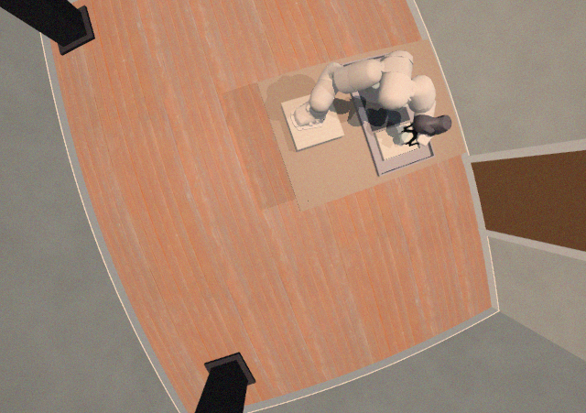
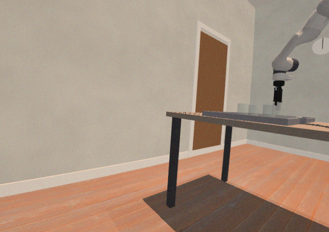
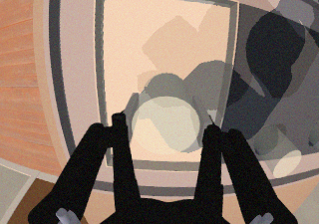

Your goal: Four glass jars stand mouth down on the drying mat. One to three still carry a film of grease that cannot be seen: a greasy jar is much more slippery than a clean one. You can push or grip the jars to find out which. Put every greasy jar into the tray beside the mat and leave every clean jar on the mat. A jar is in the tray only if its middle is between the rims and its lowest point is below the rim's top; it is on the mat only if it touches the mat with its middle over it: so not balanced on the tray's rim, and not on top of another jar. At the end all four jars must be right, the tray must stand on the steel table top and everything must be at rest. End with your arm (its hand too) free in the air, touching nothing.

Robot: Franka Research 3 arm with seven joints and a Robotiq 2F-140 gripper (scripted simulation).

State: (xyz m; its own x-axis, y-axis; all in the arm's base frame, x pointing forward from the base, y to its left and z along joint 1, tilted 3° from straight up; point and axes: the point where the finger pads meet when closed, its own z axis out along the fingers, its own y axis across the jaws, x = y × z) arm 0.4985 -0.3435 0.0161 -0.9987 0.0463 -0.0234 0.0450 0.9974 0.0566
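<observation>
Now: the tray 9 cm below my hand. From my hand the other things lie so: grey drying mat (2 cm ahead, 32 cm to the left, 9 cm below).
</observation>
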